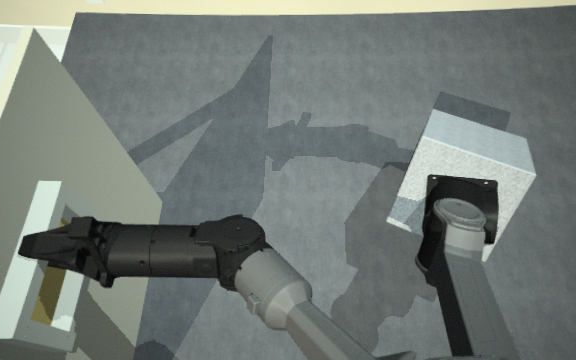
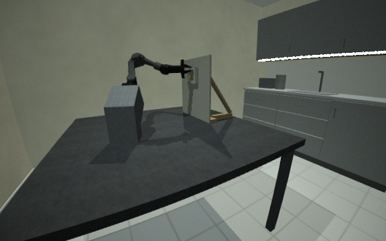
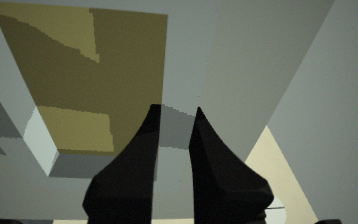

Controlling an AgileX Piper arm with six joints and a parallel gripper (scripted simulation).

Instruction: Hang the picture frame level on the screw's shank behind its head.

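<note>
Now: the picture frame 5 cm below my hand, 1 cm to the left of it and 1 cm ahead of it. Also, from my hand: grey wall panel (16 cm below, 3 cm ahead).
</note>
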